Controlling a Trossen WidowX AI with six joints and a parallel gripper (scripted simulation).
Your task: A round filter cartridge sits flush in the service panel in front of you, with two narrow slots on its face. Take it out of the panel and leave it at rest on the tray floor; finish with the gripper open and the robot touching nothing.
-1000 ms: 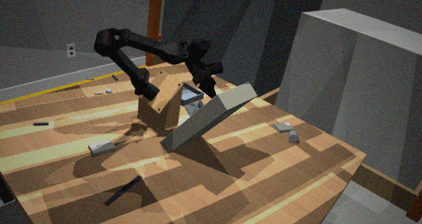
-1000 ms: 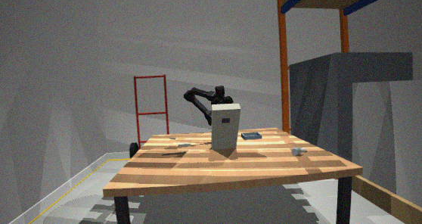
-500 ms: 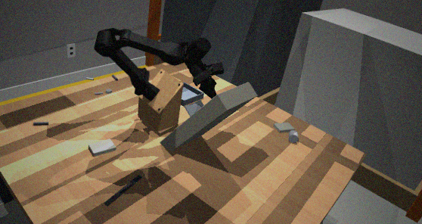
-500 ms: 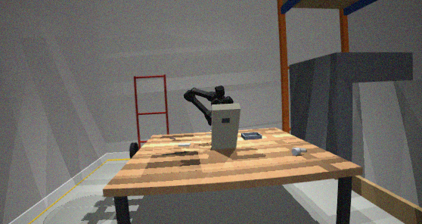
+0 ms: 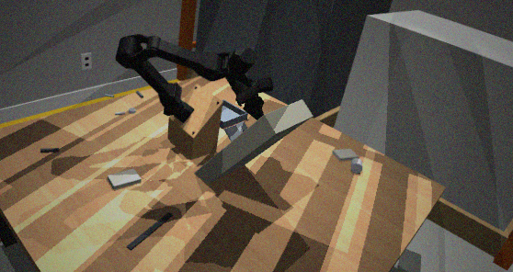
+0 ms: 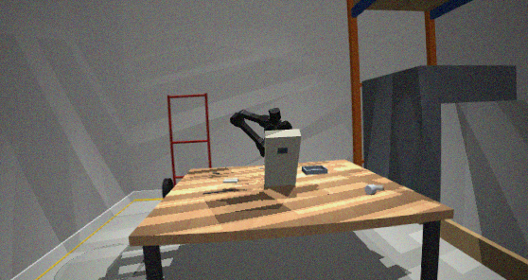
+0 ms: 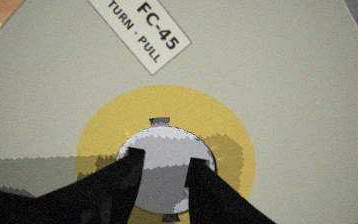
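The grey slab lies 8 cm below my gripper tip and 4 cm behind it. Round my gripper tip: blue-grey tray 45 cm behind, 25 cm below, 24 cm to the left.
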